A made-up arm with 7 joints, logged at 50 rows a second.
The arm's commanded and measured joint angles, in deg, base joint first. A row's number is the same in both.
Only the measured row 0 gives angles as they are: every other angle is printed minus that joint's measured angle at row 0.
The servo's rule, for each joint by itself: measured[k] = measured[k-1] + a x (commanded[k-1-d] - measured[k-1]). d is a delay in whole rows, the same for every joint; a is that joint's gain. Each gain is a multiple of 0.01, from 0.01 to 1. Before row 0 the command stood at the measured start. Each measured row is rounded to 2 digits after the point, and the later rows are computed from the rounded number. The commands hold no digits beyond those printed.
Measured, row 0:
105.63, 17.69, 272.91, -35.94, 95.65, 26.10, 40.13
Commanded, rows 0 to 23:
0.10, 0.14, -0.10, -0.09, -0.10, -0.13, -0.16
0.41, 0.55, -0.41, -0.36, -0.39, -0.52, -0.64
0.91, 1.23, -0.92, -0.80, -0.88, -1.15, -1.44
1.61, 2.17, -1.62, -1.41, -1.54, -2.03, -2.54
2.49, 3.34, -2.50, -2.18, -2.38, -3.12, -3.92
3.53, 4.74, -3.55, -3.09, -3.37, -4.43, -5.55
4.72, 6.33, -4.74, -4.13, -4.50, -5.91, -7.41
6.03, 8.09, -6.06, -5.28, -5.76, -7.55, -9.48
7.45, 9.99, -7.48, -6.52, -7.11, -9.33, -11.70
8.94, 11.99, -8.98, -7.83, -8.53, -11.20, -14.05
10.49, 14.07, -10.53, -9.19, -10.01, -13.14, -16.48
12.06, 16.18, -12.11, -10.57, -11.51, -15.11, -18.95
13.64, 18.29, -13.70, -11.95, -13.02, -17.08, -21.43
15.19, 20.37, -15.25, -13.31, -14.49, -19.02, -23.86
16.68, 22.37, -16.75, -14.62, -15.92, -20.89, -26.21
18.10, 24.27, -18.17, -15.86, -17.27, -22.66, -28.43
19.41, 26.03, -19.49, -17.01, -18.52, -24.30, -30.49
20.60, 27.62, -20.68, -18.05, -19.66, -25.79, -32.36
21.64, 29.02, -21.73, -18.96, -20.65, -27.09, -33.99
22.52, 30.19, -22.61, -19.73, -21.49, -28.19, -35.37
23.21, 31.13, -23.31, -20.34, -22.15, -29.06, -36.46
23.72, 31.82, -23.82, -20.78, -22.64, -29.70, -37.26
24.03, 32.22, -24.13, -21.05, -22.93, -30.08, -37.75
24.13, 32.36, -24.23, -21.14, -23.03, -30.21, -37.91
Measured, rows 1 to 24:
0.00, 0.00, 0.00, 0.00, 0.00, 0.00, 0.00
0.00, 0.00, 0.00, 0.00, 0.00, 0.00, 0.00
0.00, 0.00, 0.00, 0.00, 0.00, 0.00, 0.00
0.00, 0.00, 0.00, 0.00, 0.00, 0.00, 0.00
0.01, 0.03, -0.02, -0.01, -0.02, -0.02, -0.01
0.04, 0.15, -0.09, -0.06, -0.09, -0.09, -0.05
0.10, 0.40, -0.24, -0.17, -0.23, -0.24, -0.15
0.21, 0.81, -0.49, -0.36, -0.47, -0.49, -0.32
0.37, 1.39, -0.85, -0.63, -0.81, -0.86, -0.57
0.59, 2.16, -1.34, -1.00, -1.27, -1.36, -0.92
0.88, 3.12, -1.95, -1.47, -1.85, -2.00, -1.37
1.24, 4.26, -2.69, -2.04, -2.55, -2.78, -1.94
1.67, 5.58, -3.55, -2.71, -3.37, -3.70, -2.62
2.18, 7.05, -4.53, -3.48, -4.30, -4.75, -3.42
2.76, 8.66, -5.61, -4.34, -5.33, -5.92, -4.33
3.41, 10.39, -6.78, -5.27, -6.44, -7.21, -5.35
4.13, 12.21, -8.03, -6.27, -7.62, -8.59, -6.48
4.90, 14.09, -9.33, -7.33, -8.86, -10.05, -7.70
5.72, 15.99, -10.67, -8.42, -10.13, -11.57, -9.00
6.59, 17.89, -12.02, -9.54, -11.42, -13.12, -10.36
7.49, 19.76, -13.36, -10.66, -12.70, -14.69, -11.77
8.41, 21.57, -14.68, -11.77, -13.95, -16.24, -13.21
9.34, 23.28, -15.95, -12.85, -15.16, -17.76, -14.66
10.26, 24.87, -17.15, -13.88, -16.30, -19.22, -16.11
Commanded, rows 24 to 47:
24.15, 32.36, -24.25, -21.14, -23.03, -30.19, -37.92
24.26, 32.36, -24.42, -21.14, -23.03, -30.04, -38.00
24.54, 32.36, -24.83, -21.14, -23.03, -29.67, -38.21
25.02, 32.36, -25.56, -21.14, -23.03, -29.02, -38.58
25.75, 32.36, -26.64, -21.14, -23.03, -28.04, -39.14
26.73, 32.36, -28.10, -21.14, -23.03, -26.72, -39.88
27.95, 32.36, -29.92, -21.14, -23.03, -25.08, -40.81
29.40, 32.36, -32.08, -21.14, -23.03, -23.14, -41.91
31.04, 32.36, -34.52, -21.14, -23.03, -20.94, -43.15
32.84, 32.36, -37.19, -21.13, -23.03, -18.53, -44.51
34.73, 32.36, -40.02, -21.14, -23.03, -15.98, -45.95
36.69, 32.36, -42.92, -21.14, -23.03, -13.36, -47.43
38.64, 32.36, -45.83, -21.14, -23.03, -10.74, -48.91
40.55, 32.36, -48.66, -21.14, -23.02, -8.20, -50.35
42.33, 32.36, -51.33, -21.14, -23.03, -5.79, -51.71
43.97, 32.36, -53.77, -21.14, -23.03, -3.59, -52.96
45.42, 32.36, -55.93, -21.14, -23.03, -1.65, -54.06
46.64, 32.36, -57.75, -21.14, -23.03, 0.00, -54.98
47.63, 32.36, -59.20, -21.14, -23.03, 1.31, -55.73
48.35, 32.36, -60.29, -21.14, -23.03, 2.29, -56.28
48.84, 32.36, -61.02, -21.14, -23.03, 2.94, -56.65
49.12, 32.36, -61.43, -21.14, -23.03, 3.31, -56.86
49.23, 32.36, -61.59, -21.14, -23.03, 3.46, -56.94
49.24, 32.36, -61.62, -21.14, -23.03, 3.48, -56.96
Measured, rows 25 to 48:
11.17, 26.31, -18.26, -14.85, -17.35, -20.60, -17.53
12.05, 27.58, -19.26, -15.74, -18.30, -21.87, -18.91
12.89, 28.65, -20.14, -16.54, -19.13, -23.02, -20.23
13.68, 29.50, -20.88, -17.23, -19.83, -24.03, -21.47
14.41, 30.16, -21.49, -17.82, -20.41, -24.89, -22.62
15.10, 30.67, -22.02, -18.32, -20.88, -25.61, -23.70
15.76, 31.06, -22.53, -18.74, -21.27, -26.18, -24.72
16.41, 31.36, -23.08, -19.10, -21.59, -26.58, -25.69
17.06, 31.59, -23.72, -19.41, -21.85, -26.78, -26.63
17.74, 31.77, -24.51, -19.67, -22.06, -26.77, -27.56
18.45, 31.91, -25.48, -19.89, -22.23, -26.53, -28.49
19.22, 32.01, -26.67, -20.08, -22.37, -26.06, -29.43
20.05, 32.09, -28.08, -20.24, -22.49, -25.34, -30.39
20.95, 32.15, -29.72, -20.37, -22.59, -24.39, -31.38
21.91, 32.20, -31.57, -20.49, -22.67, -23.21, -32.40
22.94, 32.24, -33.61, -20.59, -22.73, -21.83, -33.45
24.04, 32.27, -35.81, -20.67, -22.78, -20.28, -34.53
25.20, 32.29, -38.12, -20.74, -22.82, -18.59, -35.64
26.40, 32.31, -40.50, -20.80, -22.86, -16.80, -36.76
27.63, 32.32, -42.89, -20.85, -22.89, -14.95, -37.89
28.88, 32.33, -45.24, -20.89, -22.92, -13.09, -39.02
30.12, 32.34, -47.49, -20.93, -22.94, -11.26, -40.14
31.35, 32.34, -49.60, -20.96, -22.96, -9.50, -41.23
32.54, 32.34, -51.52, -20.99, -22.97, -7.85, -42.28

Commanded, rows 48 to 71:
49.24, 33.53, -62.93, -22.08, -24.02, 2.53, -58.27
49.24, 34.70, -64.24, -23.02, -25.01, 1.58, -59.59
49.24, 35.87, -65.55, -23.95, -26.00, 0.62, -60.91
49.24, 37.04, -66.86, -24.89, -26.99, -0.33, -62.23
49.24, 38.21, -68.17, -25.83, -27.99, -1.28, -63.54
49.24, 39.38, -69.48, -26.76, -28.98, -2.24, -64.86
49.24, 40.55, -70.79, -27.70, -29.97, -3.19, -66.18
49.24, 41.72, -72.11, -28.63, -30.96, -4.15, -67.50
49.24, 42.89, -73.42, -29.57, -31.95, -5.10, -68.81
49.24, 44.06, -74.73, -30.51, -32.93, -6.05, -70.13
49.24, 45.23, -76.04, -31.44, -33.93, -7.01, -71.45
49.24, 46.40, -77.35, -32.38, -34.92, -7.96, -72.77
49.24, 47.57, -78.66, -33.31, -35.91, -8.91, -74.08
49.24, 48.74, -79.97, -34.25, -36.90, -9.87, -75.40
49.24, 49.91, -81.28, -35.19, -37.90, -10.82, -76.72
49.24, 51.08, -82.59, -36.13, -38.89, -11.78, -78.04
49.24, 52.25, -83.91, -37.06, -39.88, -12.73, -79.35
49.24, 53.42, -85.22, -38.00, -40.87, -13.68, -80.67
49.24, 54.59, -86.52, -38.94, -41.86, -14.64, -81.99
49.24, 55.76, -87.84, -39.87, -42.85, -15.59, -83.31
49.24, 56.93, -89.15, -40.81, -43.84, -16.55, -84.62
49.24, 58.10, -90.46, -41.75, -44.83, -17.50, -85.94
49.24, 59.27, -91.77, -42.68, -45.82, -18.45, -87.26
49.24, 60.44, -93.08, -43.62, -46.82, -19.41, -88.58
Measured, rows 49 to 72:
33.68, 32.34, -53.23, -21.01, -22.98, -6.34, -43.29
34.76, 32.34, -54.71, -21.03, -22.99, -4.99, -44.24
35.77, 32.34, -55.95, -21.05, -23.00, -3.81, -45.13
36.71, 32.34, -56.97, -21.06, -23.01, -2.79, -45.96
37.59, 32.61, -58.04, -21.21, -23.19, -2.05, -46.82
38.41, 33.09, -59.16, -21.48, -23.52, -1.54, -47.71
39.17, 33.73, -60.31, -21.85, -23.97, -1.24, -48.63
39.87, 34.49, -61.49, -22.31, -24.51, -1.11, -49.58
40.53, 35.35, -62.69, -22.84, -25.14, -1.13, -50.56
41.14, 36.28, -63.91, -23.43, -25.83, -1.29, -51.56
41.71, 37.26, -65.15, -24.07, -26.58, -1.56, -52.58
42.24, 38.29, -66.40, -24.75, -27.37, -1.92, -53.62
42.73, 39.35, -67.66, -25.47, -28.19, -2.37, -54.68
43.19, 40.43, -68.93, -26.23, -29.04, -2.89, -55.76
43.61, 41.53, -70.21, -27.01, -29.92, -3.47, -56.86
44.00, 42.65, -71.50, -27.82, -30.82, -4.10, -57.97
44.37, 43.78, -72.79, -28.64, -31.74, -4.77, -59.10
44.71, 44.92, -74.08, -29.48, -32.67, -5.48, -60.24
45.03, 46.07, -75.38, -30.34, -33.61, -6.23, -61.39
45.32, 47.22, -76.68, -31.21, -34.56, -7.01, -62.56
45.59, 48.38, -77.98, -32.09, -35.52, -7.81, -63.74
45.85, 49.54, -79.28, -32.98, -36.48, -8.63, -64.93
46.09, 50.70, -80.58, -33.87, -37.45, -9.47, -66.12
46.31, 51.86, -81.89, -34.77, -38.42, -10.33, -67.32

